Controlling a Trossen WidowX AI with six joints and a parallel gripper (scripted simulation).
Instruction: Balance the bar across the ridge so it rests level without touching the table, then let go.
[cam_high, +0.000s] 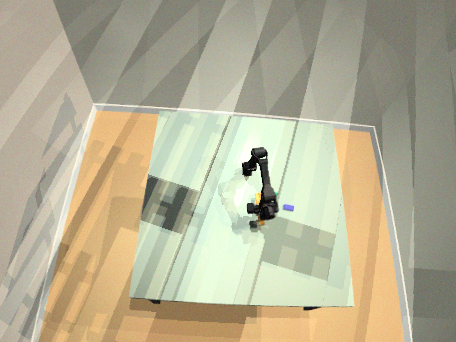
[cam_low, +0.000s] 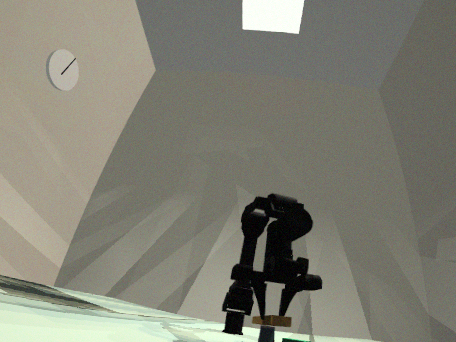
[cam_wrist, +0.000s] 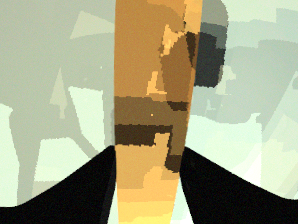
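Right now my gripper tip is 3 cm past the bar. From my gripper tip the other things lie so: blue-purple block 7 cm behind, 19 cm to the left, 5 cm below; green block 16 cm behind, 9 cm to the left, 5 cm below.
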